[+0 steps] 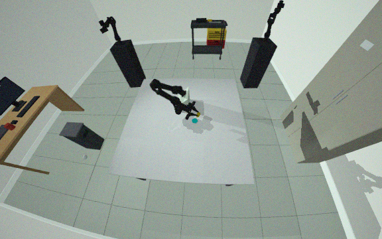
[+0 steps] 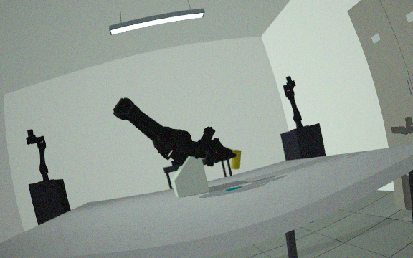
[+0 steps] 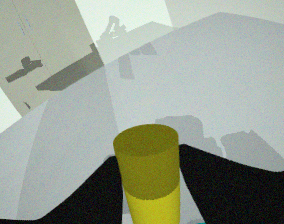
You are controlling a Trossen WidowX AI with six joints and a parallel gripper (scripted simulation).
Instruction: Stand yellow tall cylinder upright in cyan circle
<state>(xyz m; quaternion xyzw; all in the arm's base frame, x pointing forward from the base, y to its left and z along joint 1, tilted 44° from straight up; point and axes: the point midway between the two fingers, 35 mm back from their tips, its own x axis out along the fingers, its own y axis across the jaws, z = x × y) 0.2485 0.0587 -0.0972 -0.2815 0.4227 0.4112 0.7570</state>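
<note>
Right now the cyan circle is 120 mm below my gripper tip, 40 mm to the right of it and 10 mm behind it. From my gripper tip the other things lie so: yellow cylinder: 20 mm below, 10 mm behind.
</note>
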